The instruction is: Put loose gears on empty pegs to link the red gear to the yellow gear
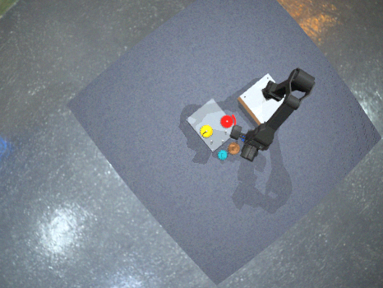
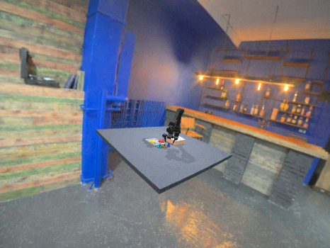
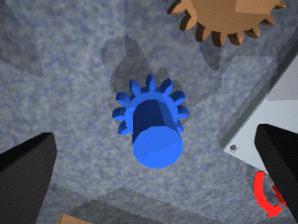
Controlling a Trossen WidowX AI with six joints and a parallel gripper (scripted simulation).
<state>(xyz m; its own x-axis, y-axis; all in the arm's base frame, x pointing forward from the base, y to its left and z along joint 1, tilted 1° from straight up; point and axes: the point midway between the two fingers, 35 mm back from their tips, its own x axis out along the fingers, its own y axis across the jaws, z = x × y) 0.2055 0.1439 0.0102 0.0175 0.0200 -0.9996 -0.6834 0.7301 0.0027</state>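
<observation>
Right now the red gear is 40 mm ahead of my gripper tip, 120 mm to the right of it and 20 mm below it. Round my gripper tip: blue gear (20 mm below); then orange gear (70 mm ahead, 20 mm to the left, 20 mm below); then red arrow (10 mm ahead, 110 mm to the right, 30 mm below).
</observation>
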